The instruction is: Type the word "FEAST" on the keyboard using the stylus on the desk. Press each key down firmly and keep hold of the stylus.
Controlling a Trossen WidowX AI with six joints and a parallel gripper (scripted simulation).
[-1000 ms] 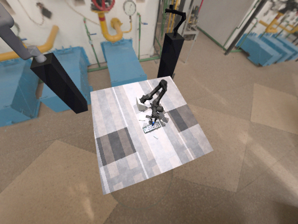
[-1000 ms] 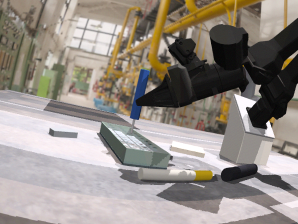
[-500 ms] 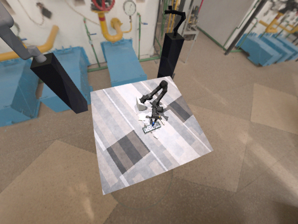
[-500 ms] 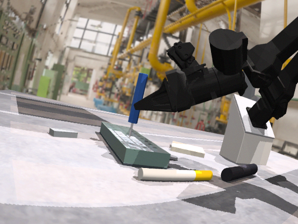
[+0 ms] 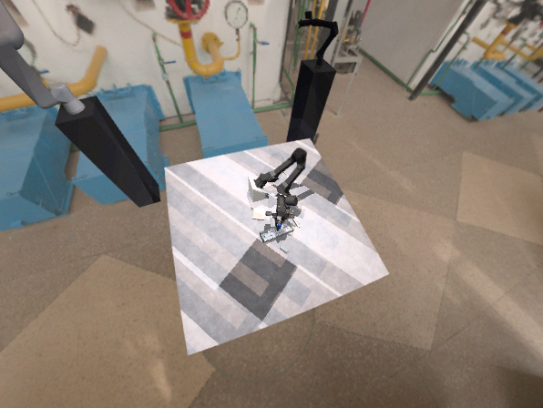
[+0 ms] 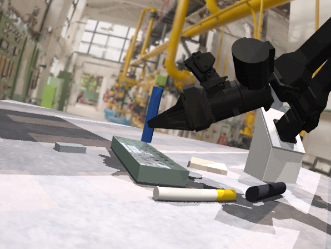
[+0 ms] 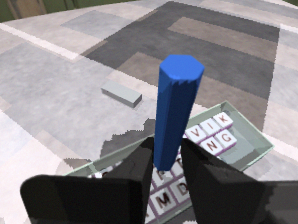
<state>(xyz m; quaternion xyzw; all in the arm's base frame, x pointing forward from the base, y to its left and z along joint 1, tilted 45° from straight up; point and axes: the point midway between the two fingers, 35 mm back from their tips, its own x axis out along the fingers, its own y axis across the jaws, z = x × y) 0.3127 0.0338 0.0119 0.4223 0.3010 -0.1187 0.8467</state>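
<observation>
Now: the yellow marker 150 mm to the left of my gripper tip, 60 mm below it and 50 mm behind it. The rest, counted from my gripper tip: blue stylus: 20 mm below; then grey block: 130 mm ahead, 70 mm below; then grey stylus tip: 50 mm below.
</observation>
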